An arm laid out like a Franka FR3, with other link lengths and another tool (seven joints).
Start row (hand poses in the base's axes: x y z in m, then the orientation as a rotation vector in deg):
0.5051, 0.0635, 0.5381, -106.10, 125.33, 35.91
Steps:
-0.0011, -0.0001, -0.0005, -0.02, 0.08, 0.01
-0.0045, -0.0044, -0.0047, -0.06, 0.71, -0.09
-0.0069, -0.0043, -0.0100, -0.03, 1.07, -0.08
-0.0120, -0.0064, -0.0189, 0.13, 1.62, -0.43
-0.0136, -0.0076, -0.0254, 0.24, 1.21, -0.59
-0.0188, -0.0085, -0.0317, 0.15, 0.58, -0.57
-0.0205, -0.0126, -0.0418, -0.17, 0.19, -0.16
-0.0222, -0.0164, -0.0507, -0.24, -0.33, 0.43
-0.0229, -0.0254, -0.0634, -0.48, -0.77, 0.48
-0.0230, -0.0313, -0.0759, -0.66, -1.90, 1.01
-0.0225, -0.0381, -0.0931, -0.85, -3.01, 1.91
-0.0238, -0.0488, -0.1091, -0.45, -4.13, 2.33
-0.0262, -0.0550, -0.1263, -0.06, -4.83, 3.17
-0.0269, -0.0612, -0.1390, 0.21, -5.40, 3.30
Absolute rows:
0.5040, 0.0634, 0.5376, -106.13, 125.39, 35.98
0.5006, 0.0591, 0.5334, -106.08, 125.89, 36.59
0.4982, 0.0592, 0.5281, -106.11, 126.08, 37.00
0.4931, 0.0571, 0.5192, -105.64, 126.58, 37.68
0.4915, 0.0559, 0.5127, -105.36, 126.38, 37.32
0.4863, 0.0550, 0.5064, -105.38, 126.03, 36.56
0.4846, 0.0509, 0.4963, -106.01, 125.70, 35.91
0.4829, 0.0471, 0.4874, -106.71, 124.95, 35.41
0.4822, 0.0381, 0.4747, -106.84, 124.81, 34.71
0.4821, 0.0322, 0.4622, -107.46, 123.80, 33.45
0.4826, 0.0254, 0.4450, -108.50, 122.51, 32.26
0.4813, 0.0147, 0.4290, -108.67, 121.18, 31.56
0.4789, 0.0085, 0.4118, -109.38, 119.79, 31.36
0.4782, 0.0023, 0.3991, -109.32, 119.14, 31.06

